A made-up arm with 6 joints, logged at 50 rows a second.
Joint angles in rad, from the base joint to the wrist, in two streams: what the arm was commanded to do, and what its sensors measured. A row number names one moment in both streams.
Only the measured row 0 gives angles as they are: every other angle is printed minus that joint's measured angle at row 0.
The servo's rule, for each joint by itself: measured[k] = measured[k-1] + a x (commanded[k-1-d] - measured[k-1]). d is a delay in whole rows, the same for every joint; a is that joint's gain. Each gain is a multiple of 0.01, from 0.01 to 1. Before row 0 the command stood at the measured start. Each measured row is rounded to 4 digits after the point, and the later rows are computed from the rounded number. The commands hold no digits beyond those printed.
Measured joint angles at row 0:
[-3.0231, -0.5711, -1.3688, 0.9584, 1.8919, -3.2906]
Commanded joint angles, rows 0 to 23:
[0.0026, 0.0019, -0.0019, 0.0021, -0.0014, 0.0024]
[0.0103, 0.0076, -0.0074, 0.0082, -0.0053, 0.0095]
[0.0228, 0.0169, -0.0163, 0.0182, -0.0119, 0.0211]
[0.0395, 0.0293, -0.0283, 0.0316, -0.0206, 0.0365]
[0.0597, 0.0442, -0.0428, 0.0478, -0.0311, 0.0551]
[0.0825, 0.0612, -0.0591, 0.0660, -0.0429, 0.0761]
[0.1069, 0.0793, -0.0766, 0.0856, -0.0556, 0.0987]
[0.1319, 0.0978, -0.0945, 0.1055, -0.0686, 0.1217]
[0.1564, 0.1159, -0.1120, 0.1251, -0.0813, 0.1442]
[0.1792, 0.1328, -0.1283, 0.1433, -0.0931, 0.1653]
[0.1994, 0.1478, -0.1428, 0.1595, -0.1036, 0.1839]
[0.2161, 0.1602, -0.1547, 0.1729, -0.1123, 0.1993]
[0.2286, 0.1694, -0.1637, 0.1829, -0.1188, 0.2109]
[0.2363, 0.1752, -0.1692, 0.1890, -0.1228, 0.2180]
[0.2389, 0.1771, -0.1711, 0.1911, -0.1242, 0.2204]
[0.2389, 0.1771, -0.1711, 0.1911, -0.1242, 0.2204]
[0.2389, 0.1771, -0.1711, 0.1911, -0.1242, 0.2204]
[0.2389, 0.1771, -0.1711, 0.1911, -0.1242, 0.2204]
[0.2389, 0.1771, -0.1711, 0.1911, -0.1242, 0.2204]
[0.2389, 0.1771, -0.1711, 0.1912, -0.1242, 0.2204]
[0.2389, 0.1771, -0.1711, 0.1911, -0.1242, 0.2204]
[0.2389, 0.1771, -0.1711, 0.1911, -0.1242, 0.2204]
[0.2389, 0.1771, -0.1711, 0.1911, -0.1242, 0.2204]
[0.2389, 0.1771, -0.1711, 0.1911, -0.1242, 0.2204]
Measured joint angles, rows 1 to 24:
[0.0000, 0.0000, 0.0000, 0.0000, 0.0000, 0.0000]
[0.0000, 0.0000, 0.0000, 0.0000, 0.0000, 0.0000]
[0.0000, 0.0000, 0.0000, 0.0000, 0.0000, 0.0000]
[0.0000, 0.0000, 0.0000, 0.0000, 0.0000, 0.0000]
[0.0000, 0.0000, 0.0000, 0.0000, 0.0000, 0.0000]
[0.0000, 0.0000, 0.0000, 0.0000, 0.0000, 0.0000]
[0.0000, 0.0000, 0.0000, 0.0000, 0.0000, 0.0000]
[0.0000, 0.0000, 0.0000, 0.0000, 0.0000, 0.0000]
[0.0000, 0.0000, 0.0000, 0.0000, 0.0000, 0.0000]
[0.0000, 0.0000, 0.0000, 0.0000, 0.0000, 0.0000]
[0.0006, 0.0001, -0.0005, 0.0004, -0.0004, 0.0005]
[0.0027, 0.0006, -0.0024, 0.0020, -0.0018, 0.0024]
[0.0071, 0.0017, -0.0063, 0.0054, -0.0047, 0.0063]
[0.0142, 0.0036, -0.0125, 0.0109, -0.0093, 0.0126]
[0.0242, 0.0064, -0.0210, 0.0186, -0.0156, 0.0215]
[0.0370, 0.0102, -0.0317, 0.0286, -0.0235, 0.0330]
[0.0524, 0.0150, -0.0443, 0.0406, -0.0328, 0.0468]
[0.0699, 0.0208, -0.0584, 0.0542, -0.0432, 0.0625]
[0.0889, 0.0275, -0.0734, 0.0691, -0.0542, 0.0797]
[0.1088, 0.0349, -0.0888, 0.0847, -0.0655, 0.0977]
[0.1287, 0.0428, -0.1039, 0.1004, -0.0765, 0.1158]
[0.1479, 0.0510, -0.1181, 0.1156, -0.0869, 0.1333]
[0.1657, 0.0593, -0.1309, 0.1297, -0.0962, 0.1496]
[0.1812, 0.0674, -0.1416, 0.1422, -0.1039, 0.1640]
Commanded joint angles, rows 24 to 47:
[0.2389, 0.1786, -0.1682, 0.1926, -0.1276, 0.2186]
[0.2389, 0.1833, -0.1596, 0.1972, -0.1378, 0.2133]
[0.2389, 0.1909, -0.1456, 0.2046, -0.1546, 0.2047]
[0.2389, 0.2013, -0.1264, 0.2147, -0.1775, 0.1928]
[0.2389, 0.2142, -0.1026, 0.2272, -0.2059, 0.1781]
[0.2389, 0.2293, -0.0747, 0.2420, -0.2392, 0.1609]
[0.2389, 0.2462, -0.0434, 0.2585, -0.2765, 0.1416]
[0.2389, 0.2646, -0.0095, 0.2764, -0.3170, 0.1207]
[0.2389, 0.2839, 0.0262, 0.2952, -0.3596, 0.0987]
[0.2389, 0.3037, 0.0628, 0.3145, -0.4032, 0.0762]
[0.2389, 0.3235, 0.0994, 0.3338, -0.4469, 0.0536]
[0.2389, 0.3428, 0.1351, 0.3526, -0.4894, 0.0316]
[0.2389, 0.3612, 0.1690, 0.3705, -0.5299, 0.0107]
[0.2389, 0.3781, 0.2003, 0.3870, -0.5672, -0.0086]
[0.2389, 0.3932, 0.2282, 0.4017, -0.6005, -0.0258]
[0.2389, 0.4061, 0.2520, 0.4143, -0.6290, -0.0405]
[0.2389, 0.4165, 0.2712, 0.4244, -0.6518, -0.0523]
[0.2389, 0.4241, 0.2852, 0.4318, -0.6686, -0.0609]
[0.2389, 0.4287, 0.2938, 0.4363, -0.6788, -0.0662]
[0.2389, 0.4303, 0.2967, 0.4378, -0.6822, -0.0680]
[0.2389, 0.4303, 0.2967, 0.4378, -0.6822, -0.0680]
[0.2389, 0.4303, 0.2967, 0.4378, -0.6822, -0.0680]
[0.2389, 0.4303, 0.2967, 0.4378, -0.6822, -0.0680]
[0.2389, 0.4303, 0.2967, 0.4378, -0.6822, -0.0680]
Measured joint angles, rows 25 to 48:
[0.1939, 0.0751, -0.1499, 0.1525, -0.1098, 0.1758]
[0.2038, 0.0822, -0.1558, 0.1606, -0.1140, 0.1852]
[0.2115, 0.0888, -0.1601, 0.1670, -0.1170, 0.1926]
[0.2175, 0.0950, -0.1632, 0.1721, -0.1191, 0.1984]
[0.2222, 0.1007, -0.1654, 0.1761, -0.1206, 0.2030]
[0.2259, 0.1060, -0.1670, 0.1793, -0.1216, 0.2067]
[0.2288, 0.1110, -0.1681, 0.1818, -0.1224, 0.2096]
[0.2310, 0.1156, -0.1689, 0.1838, -0.1229, 0.2119]
[0.2327, 0.1199, -0.1695, 0.1853, -0.1233, 0.2137]
[0.2341, 0.1239, -0.1699, 0.1865, -0.1236, 0.2151]
[0.2352, 0.1277, -0.1694, 0.1878, -0.1248, 0.2158]
[0.2360, 0.1316, -0.1667, 0.1898, -0.1286, 0.2153]
[0.2366, 0.1358, -0.1608, 0.1929, -0.1361, 0.2131]
[0.2371, 0.1404, -0.1512, 0.1975, -0.1481, 0.2088]
[0.2375, 0.1456, -0.1376, 0.2037, -0.1649, 0.2024]
[0.2378, 0.1515, -0.1200, 0.2117, -0.1864, 0.1937]
[0.2380, 0.1581, -0.0986, 0.2215, -0.2125, 0.1828]
[0.2382, 0.1656, -0.0737, 0.2330, -0.2428, 0.1698]
[0.2384, 0.1739, -0.0457, 0.2461, -0.2767, 0.1549]
[0.2385, 0.1830, -0.0153, 0.2605, -0.3134, 0.1384]
[0.2386, 0.1928, 0.0168, 0.2759, -0.3521, 0.1206]
[0.2387, 0.2033, 0.0499, 0.2920, -0.3919, 0.1019]
[0.2387, 0.2144, 0.0832, 0.3085, -0.4319, 0.0827]
[0.2387, 0.2259, 0.1160, 0.3250, -0.4711, 0.0635]

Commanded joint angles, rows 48 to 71:
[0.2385, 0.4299, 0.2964, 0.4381, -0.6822, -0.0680]
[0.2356, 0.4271, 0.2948, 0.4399, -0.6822, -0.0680]
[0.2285, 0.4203, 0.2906, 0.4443, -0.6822, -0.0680]
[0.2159, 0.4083, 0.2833, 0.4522, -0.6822, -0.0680]
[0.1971, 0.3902, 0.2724, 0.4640, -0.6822, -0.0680]
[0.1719, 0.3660, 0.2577, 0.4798, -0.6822, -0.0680]
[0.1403, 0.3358, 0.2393, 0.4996, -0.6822, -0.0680]
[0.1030, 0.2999, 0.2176, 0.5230, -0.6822, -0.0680]
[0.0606, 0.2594, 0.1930, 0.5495, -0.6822, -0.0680]
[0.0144, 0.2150, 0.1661, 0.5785, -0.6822, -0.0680]
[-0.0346, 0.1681, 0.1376, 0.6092, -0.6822, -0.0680]
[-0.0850, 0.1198, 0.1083, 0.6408, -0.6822, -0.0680]
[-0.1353, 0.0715, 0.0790, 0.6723, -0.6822, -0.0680]
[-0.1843, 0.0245, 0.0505, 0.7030, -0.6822, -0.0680]
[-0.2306, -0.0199, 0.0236, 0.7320, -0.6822, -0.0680]
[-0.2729, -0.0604, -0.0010, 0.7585, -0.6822, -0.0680]
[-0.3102, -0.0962, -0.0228, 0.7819, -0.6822, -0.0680]
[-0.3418, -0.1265, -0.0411, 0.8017, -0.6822, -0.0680]
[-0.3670, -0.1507, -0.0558, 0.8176, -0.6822, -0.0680]
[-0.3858, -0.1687, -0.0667, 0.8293, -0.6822, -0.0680]
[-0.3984, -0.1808, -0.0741, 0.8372, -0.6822, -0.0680]
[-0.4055, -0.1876, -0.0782, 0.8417, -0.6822, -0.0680]
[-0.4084, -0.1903, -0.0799, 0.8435, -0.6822, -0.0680]
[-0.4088, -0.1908, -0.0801, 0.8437, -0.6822, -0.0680]
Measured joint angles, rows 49 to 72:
[0.2387, 0.2376, 0.1474, 0.3411, -0.5086, 0.0447]
[0.2387, 0.2494, 0.1767, 0.3565, -0.5435, 0.0268]
[0.2387, 0.2611, 0.2032, 0.3708, -0.5749, 0.0102]
[0.2387, 0.2725, 0.2262, 0.3836, -0.6021, -0.0047]
[0.2387, 0.2834, 0.2451, 0.3947, -0.6243, -0.0176]
[0.2387, 0.2937, 0.2595, 0.4038, -0.6411, -0.0282]
[0.2387, 0.3033, 0.2699, 0.4109, -0.6530, -0.0366]
[0.2387, 0.3122, 0.2774, 0.4165, -0.6615, -0.0432]
[0.2387, 0.3205, 0.2828, 0.4210, -0.6675, -0.0484]
[0.2387, 0.3282, 0.2867, 0.4245, -0.6718, -0.0525]
[0.2387, 0.3353, 0.2894, 0.4274, -0.6748, -0.0558]
[0.2380, 0.3417, 0.2909, 0.4300, -0.6769, -0.0584]
[0.2359, 0.3472, 0.2908, 0.4330, -0.6784, -0.0604]
[0.2315, 0.3515, 0.2887, 0.4370, -0.6795, -0.0620]
[0.2239, 0.3542, 0.2841, 0.4427, -0.6803, -0.0633]
[0.2125, 0.3550, 0.2767, 0.4505, -0.6809, -0.0643]
[0.1966, 0.3537, 0.2662, 0.4608, -0.6813, -0.0651]
[0.1760, 0.3499, 0.2526, 0.4739, -0.6816, -0.0657]
[0.1506, 0.3436, 0.2359, 0.4898, -0.6818, -0.0662]
[0.1206, 0.3346, 0.2164, 0.5084, -0.6819, -0.0666]
[0.0865, 0.3229, 0.1943, 0.5296, -0.6820, -0.0669]
[0.0488, 0.3087, 0.1702, 0.5530, -0.6821, -0.0671]
[0.0083, 0.2921, 0.1447, 0.5781, -0.6821, -0.0673]
[-0.0341, 0.2734, 0.1183, 0.6043, -0.6821, -0.0674]

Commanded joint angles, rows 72 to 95:
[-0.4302, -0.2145, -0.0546, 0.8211, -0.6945, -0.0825]
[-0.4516, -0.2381, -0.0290, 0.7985, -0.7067, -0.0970]
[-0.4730, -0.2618, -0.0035, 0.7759, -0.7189, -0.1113]
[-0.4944, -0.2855, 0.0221, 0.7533, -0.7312, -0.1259]
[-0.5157, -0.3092, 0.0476, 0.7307, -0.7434, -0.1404]
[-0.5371, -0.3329, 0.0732, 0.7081, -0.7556, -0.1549]
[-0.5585, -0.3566, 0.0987, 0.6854, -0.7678, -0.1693]
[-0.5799, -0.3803, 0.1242, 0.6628, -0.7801, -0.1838]
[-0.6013, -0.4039, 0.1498, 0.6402, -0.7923, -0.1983]
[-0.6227, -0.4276, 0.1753, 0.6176, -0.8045, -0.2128]
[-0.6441, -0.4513, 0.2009, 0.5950, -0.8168, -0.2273]
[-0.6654, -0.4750, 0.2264, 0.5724, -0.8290, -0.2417]
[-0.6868, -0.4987, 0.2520, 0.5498, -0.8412, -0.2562]
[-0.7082, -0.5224, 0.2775, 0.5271, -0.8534, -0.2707]
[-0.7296, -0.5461, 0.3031, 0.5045, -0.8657, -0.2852]
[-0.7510, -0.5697, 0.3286, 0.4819, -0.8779, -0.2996]
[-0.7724, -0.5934, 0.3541, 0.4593, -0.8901, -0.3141]
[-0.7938, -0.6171, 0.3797, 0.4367, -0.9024, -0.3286]
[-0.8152, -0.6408, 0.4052, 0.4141, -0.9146, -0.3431]
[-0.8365, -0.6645, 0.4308, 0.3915, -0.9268, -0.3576]
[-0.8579, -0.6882, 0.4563, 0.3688, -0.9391, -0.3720]
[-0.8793, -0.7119, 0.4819, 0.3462, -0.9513, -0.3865]
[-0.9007, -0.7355, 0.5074, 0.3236, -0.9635, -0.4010]
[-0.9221, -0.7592, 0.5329, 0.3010, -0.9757, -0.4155]
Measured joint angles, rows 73 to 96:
[-0.0773, 0.2529, 0.0918, 0.6311, -0.6821, -0.0675]
[-0.1203, 0.2310, 0.0658, 0.6579, -0.6821, -0.0676]
[-0.1621, 0.2081, 0.0410, 0.6839, -0.6821, -0.0677]
[-0.2016, 0.1847, 0.0180, 0.7086, -0.6821, -0.0678]
[-0.2380, 0.1612, -0.0027, 0.7315, -0.6821, -0.0678]
[-0.2705, 0.1381, -0.0206, 0.7520, -0.6821, -0.0678]
[-0.2986, 0.1158, -0.0356, 0.7699, -0.6821, -0.0678]
[-0.3221, 0.0946, -0.0475, 0.7850, -0.6821, -0.0678]
[-0.3411, 0.0747, -0.0566, 0.7973, -0.6821, -0.0678]
[-0.3560, 0.0561, -0.0632, 0.8070, -0.6821, -0.0678]
[-0.3723, 0.0372, -0.0608, 0.8100, -0.6857, -0.0709]
[-0.3897, 0.0179, -0.0519, 0.8076, -0.6918, -0.0764]
[-0.4080, -0.0017, -0.0383, 0.8009, -0.6997, -0.0837]
[-0.4270, -0.0216, -0.0214, 0.7909, -0.7088, -0.0926]
[-0.4465, -0.0417, -0.0021, 0.7783, -0.7188, -0.1026]
[-0.4664, -0.0621, 0.0190, 0.7636, -0.7295, -0.1136]
[-0.4867, -0.0827, 0.0413, 0.7472, -0.7406, -0.1253]
[-0.5072, -0.1035, 0.0645, 0.7295, -0.7521, -0.1376]
[-0.5279, -0.1245, 0.0884, 0.7107, -0.7638, -0.1503]
[-0.5488, -0.1457, 0.1127, 0.6911, -0.7756, -0.1634]
[-0.5698, -0.1671, 0.1374, 0.6709, -0.7875, -0.1768]
[-0.5908, -0.1887, 0.1623, 0.6502, -0.7995, -0.1904]
[-0.6119, -0.2104, 0.1874, 0.6291, -0.8116, -0.2042]
[-0.6331, -0.2322, 0.2126, 0.6077, -0.8237, -0.2182]

